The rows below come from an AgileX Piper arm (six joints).
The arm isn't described. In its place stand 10 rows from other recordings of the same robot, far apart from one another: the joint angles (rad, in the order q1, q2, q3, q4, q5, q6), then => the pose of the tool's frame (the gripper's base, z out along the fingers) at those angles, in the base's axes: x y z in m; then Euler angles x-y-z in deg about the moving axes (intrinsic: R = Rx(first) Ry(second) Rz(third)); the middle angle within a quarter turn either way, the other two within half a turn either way.
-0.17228 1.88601 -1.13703 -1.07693 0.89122 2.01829 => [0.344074, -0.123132, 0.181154, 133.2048, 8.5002, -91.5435]
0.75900 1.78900 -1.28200 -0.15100 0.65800 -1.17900 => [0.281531, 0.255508, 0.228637, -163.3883, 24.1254, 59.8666]
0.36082 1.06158 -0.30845 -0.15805 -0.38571 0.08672 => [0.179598, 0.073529, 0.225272, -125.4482, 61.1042, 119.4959]
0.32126 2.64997 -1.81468 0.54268 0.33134 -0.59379 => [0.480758, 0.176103, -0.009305, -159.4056, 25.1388, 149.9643]
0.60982 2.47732 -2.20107 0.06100 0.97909 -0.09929 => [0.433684, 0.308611, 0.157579, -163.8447, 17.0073, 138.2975]
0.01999 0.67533 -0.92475 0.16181 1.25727 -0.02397 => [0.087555, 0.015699, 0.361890, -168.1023, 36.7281, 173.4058]
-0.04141 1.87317 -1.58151 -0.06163 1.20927 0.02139 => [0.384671, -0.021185, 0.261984, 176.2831, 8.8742, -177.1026]
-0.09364 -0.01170 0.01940 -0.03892 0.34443 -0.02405 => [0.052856, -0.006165, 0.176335, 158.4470, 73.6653, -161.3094]
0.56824 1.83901 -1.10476 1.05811 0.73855 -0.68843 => [0.275510, 0.239250, 0.186911, -135.1785, 0.7888, 150.8566]
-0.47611 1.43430 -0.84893 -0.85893 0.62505 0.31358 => [0.229328, -0.163620, 0.241713, 138.6485, 15.5313, -163.3499]
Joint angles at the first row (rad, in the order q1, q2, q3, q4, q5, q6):
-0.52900 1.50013 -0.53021 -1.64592 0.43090 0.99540
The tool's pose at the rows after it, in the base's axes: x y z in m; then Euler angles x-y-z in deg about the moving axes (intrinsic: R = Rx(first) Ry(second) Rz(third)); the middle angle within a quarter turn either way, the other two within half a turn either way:
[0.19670, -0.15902, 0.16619, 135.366, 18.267, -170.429]
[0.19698, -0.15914, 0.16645, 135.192, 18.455, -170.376]
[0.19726, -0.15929, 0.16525, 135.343, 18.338, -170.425]
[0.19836, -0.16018, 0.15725, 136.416, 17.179, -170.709]
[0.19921, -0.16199, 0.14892, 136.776, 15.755, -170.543]
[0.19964, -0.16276, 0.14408, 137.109, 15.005, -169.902]
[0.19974, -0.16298, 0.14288, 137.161, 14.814, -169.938]
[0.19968, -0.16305, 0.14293, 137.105, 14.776, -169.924]
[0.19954, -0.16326, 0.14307, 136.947, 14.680, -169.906]
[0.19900, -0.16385, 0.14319, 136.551, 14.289, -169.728]
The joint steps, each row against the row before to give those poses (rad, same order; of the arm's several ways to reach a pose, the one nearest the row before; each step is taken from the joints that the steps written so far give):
0.00002 0.00002 0.00001 -0.02034 0.00223 0.01933
-0.00001 -0.00004 0.00000 -0.01031 0.00000 0.00931
-0.00002 0.00511 0.00001 -0.00345 -0.00003 0.00523
0.00002 0.03284 -0.00002 -0.00623 0.00298 0.02015
-0.00001 0.03738 -0.00002 -0.02372 0.01531 0.04201
-0.00002 0.02096 0.00003 -0.01095 0.00626 0.03167
0.00002 0.00533 0.00000 -0.00338 0.00204 0.00498
0.00001 -0.00002 0.00001 0.00002 0.00116 -0.00002
-0.00001 0.00002 -0.00004 -0.00037 0.00314 -0.00007
-0.00002 0.00089 0.00001 0.00190 0.00954 0.00007

